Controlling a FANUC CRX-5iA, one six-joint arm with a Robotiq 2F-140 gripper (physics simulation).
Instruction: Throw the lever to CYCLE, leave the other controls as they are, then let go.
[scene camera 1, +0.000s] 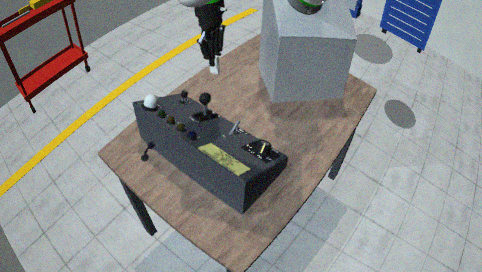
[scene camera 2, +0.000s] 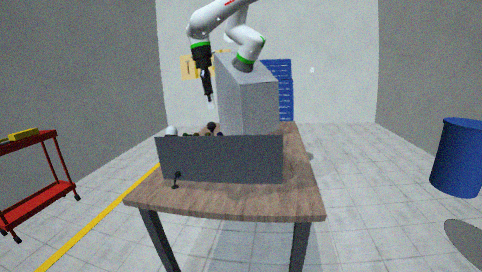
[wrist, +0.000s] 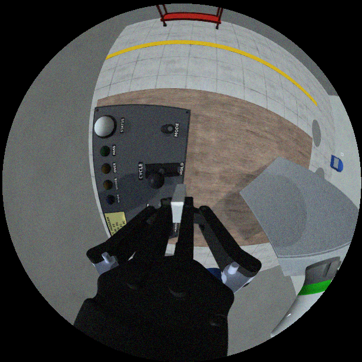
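Where they show: gripper, fingertip midpoint: (scene camera 1: 215, 72) (scene camera 2: 211, 108); arm's base at its link origin: (scene camera 2: 242, 65).
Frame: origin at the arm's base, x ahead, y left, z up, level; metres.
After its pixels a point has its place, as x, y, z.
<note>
The control box (scene camera 1: 195, 162) @[0.652, 0.127, -0.333] (scene camera 2: 222, 160) @[0.656, 0.095, -0.358] (wrist: 142, 117) stands on the table. Its black ball-topped lever (scene camera 1: 205, 98) @[0.494, -0.007, -0.262] (scene camera 2: 211, 126) @[0.503, -0.010, -0.272] (wrist: 155, 180) rises from a slot labelled CYCLE and HOLD; in the wrist view the ball shows toward the CYCLE end, its exact tilt hard to judge. The mode knob (scene camera 1: 184, 95) @[0.496, -0.130, -0.326] (wrist: 168, 128), check toggle (scene camera 1: 234, 128) @[0.464, 0.102, -0.342] and program dial (scene camera 1: 264, 147) @[0.460, 0.231, -0.327] are on the same panel; the gripper hides the toggle and dial in the wrist view. My gripper (scene camera 1: 214, 69) @[0.424, -0.039, -0.206] (scene camera 2: 210, 104) @[0.424, -0.039, -0.206] (wrist: 181, 192) is shut and empty, above and apart from the lever.
A white status dome (scene camera 1: 150, 102) @[0.651, -0.112, -0.245] (wrist: 105, 126) and several small lamps line the panel. A small black lever (scene camera 1: 147, 151) @[0.720, -0.091, -0.428] (scene camera 2: 176, 180) @[0.724, -0.091, -0.431] is at the box's outer side. The grey robot pedestal (scene camera 1: 310, 67) @[0.061, 0.110, -0.271] (scene camera 2: 255, 102) @[0.086, 0.094, -0.235] (wrist: 300, 210) stands on the wooden table (scene camera 1: 300, 130) @[0.210, 0.205, -0.456] (scene camera 2: 225, 202) @[0.774, 0.141, -0.456] (wrist: 225, 130).
</note>
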